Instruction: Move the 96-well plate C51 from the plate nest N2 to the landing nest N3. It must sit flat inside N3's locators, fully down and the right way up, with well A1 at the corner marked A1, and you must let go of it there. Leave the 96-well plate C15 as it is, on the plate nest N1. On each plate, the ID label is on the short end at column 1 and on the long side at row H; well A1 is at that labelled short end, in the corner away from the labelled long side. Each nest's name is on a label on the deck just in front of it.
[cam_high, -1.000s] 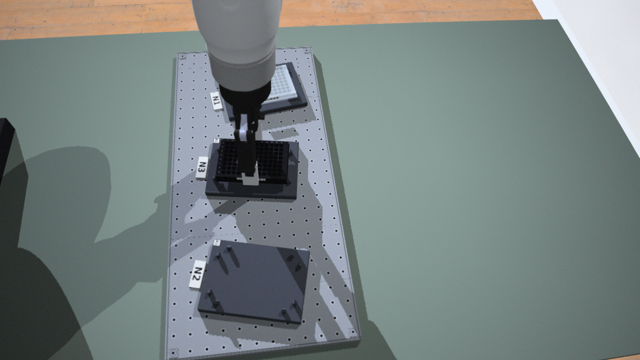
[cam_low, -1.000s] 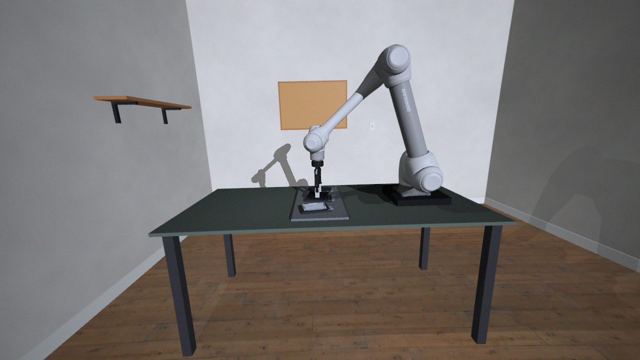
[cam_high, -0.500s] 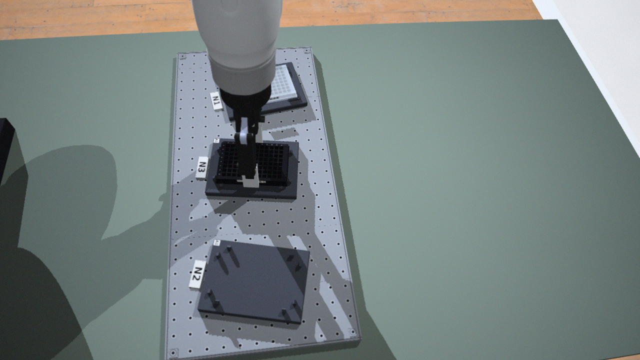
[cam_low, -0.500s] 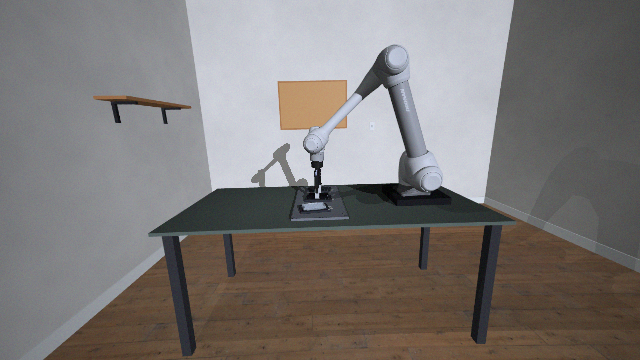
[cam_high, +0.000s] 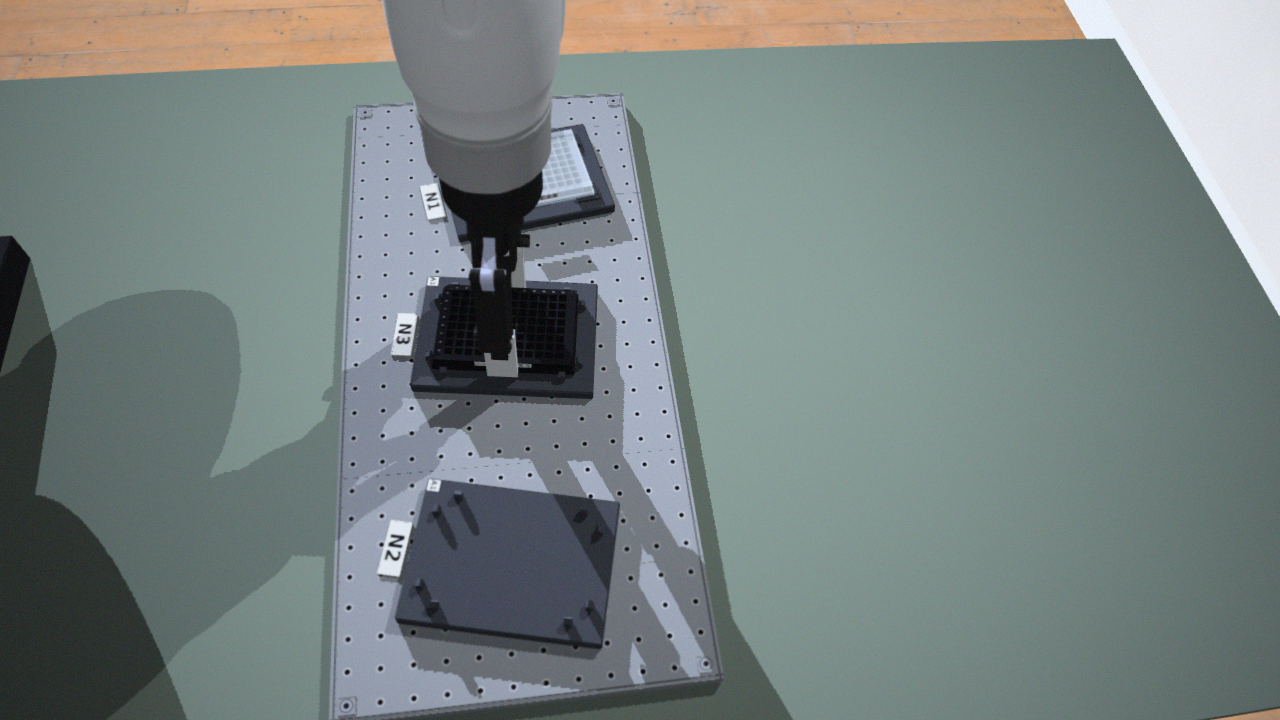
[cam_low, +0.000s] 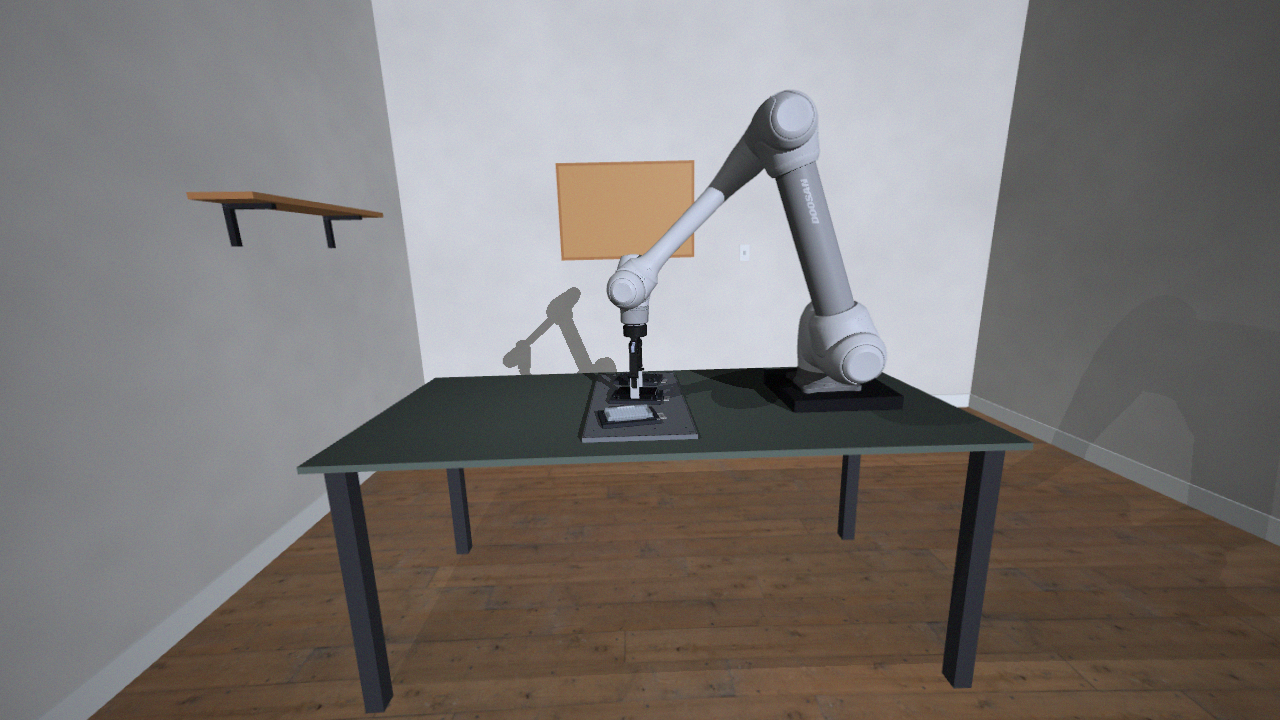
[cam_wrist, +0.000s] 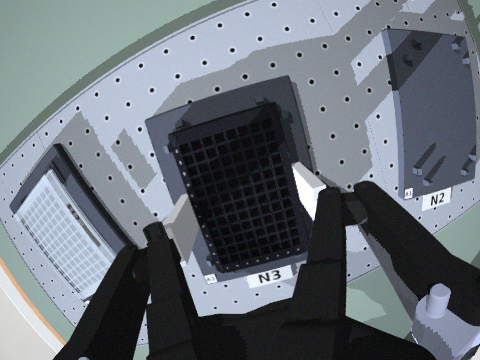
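My gripper is now 2 cm above the black 96-well plate C51. Also, from my hand: N1 label: 18 cm to the left, 7 cm behind, 4 cm below; landing nest N3: 4 cm below; N3 label: 10 cm behind, 4 cm below, 1 cm to the left.
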